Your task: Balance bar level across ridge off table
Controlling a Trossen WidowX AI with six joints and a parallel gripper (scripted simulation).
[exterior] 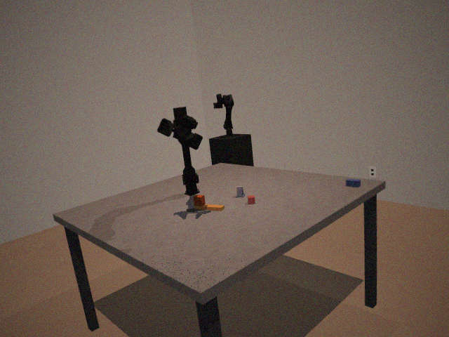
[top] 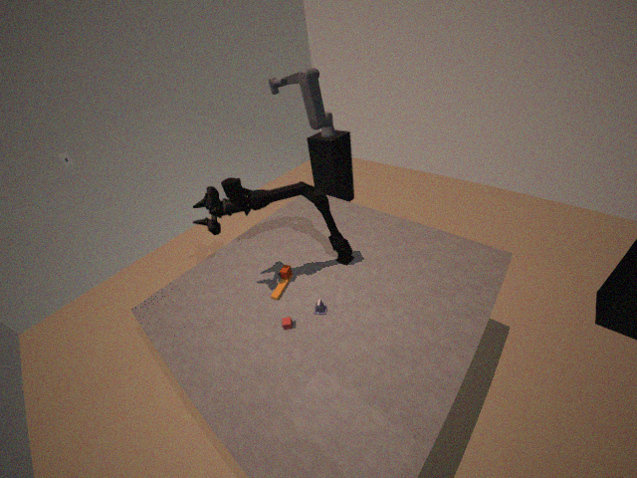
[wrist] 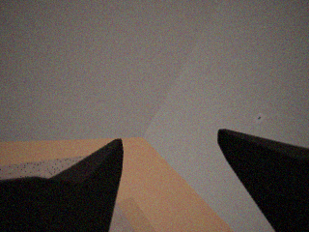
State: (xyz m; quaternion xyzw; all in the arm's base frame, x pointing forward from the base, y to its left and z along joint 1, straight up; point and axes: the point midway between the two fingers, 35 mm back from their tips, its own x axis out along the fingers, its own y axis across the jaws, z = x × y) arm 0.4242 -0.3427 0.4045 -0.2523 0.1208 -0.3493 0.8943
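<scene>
Right now my gripper tip is 41 cm to the right of the red cube, 39 cm above it and 2 cm past it. Round my gripper tip: blue block 87 cm to the left, 39 cm below, 29 cm ahead.
</scene>
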